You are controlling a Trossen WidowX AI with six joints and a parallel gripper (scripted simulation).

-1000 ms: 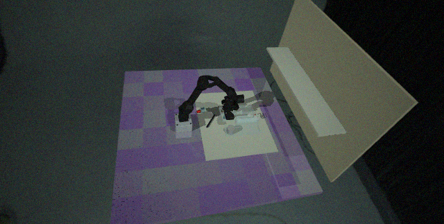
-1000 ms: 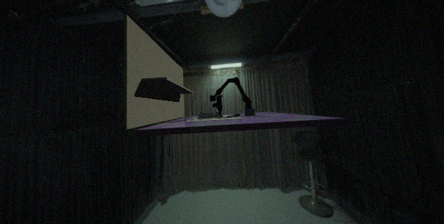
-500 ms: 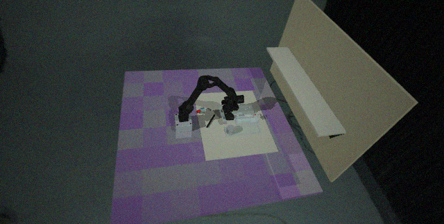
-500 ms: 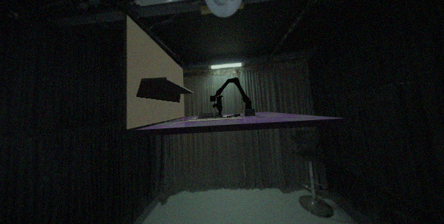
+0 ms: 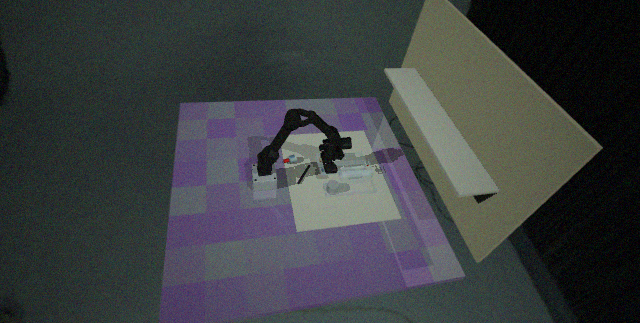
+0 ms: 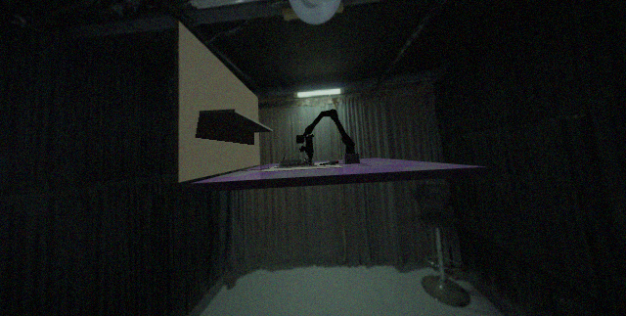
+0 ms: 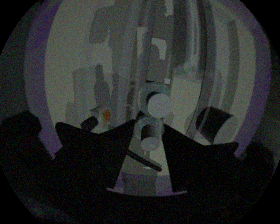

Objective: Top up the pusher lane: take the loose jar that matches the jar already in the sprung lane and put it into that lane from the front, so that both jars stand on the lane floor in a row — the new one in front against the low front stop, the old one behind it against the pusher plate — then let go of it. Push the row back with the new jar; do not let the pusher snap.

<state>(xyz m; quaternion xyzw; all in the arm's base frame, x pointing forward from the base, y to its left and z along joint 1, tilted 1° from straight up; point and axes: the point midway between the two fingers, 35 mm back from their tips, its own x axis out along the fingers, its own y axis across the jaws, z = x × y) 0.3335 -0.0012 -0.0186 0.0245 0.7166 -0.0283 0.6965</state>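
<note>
Right now my gripper tip is 60 mm short of the cream mat, 30 mm above it and 20 mm to the left of it. Round my gripper tip: shelf (500 mm ahead, 340 mm above, 50 mm to the right); then pale pusher-lane fixture (140 mm ahead, 30 mm to the right, 10 mm below); then black stick (120 mm behind, 20 mm below).
</note>
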